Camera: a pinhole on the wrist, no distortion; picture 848 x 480 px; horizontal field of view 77.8 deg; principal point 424.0 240.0 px. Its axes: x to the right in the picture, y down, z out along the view. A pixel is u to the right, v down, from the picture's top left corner.
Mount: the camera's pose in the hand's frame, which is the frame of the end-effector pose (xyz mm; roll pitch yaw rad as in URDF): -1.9 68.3 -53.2 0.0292 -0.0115 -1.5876
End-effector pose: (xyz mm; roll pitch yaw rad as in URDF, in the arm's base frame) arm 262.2 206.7 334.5 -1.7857 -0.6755 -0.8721
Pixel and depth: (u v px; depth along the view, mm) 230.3 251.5 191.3
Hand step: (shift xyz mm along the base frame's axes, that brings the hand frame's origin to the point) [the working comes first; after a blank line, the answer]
In the camera's frame: -70.5 4.2 191.3

145.8 -11.8 -131.7
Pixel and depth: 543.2 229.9 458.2
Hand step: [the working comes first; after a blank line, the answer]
In the camera's frame: 103.9 -8.8 458.2

318.5 247.1 -60.8
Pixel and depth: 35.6 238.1 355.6
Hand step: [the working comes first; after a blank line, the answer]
In the camera's frame: -262.8 -1.3 355.6

321.9 -40.0 -311.2
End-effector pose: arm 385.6 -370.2 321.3 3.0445 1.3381 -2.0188
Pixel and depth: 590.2 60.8 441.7
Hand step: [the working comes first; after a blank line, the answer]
In the camera's frame: 139.7 -150.6 441.7

204.4 365.5 73.2
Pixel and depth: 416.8 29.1 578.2
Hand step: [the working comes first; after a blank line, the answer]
In the camera's frame: -7.9 -232.1 578.2

115.4 555.9 126.8
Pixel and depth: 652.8 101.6 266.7
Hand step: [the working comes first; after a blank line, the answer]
In the camera's frame: 116.1 -70.2 266.7

119.6 196.5 29.8
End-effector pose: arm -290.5 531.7 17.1 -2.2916 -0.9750 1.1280
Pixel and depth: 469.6 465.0 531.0
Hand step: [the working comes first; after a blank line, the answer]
In the camera's frame: 46.1 227.4 531.0

-143.8 508.3 -16.9
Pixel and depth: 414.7 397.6 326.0
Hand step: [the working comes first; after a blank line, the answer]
In the camera's frame: -5.8 97.8 326.0

-35.8 289.8 -62.6
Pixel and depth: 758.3 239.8 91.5
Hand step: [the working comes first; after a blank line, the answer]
In the camera's frame: 58.2 0.0 91.5

-9.0 32.0 -23.7
